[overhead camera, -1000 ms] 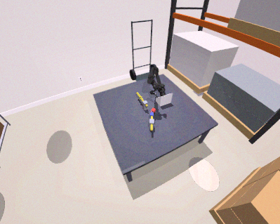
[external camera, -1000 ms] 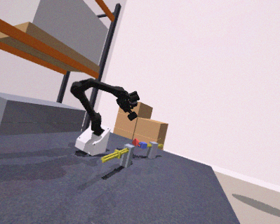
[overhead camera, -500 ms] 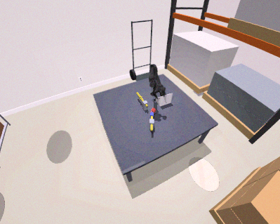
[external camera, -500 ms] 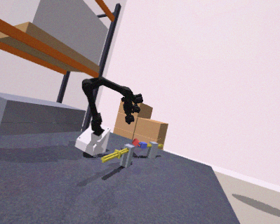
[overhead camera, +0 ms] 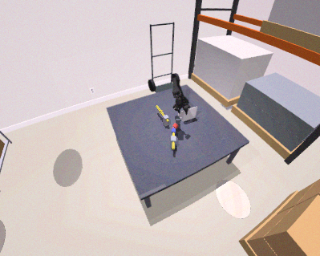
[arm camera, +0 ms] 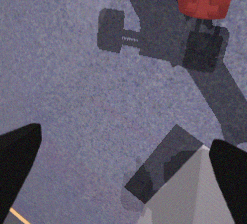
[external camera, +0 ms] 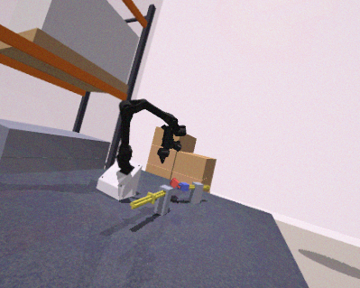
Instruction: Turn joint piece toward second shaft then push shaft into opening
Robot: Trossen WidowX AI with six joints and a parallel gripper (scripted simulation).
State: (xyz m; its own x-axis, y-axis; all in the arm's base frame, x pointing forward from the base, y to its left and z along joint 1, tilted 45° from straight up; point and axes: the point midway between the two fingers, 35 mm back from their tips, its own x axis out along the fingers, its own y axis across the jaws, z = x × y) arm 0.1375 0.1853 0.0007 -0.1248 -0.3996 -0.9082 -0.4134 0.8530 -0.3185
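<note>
Now: gripper tip 90 mm short of the red joint piece, 30 mm to the right of it and 120 mm above it.
</note>
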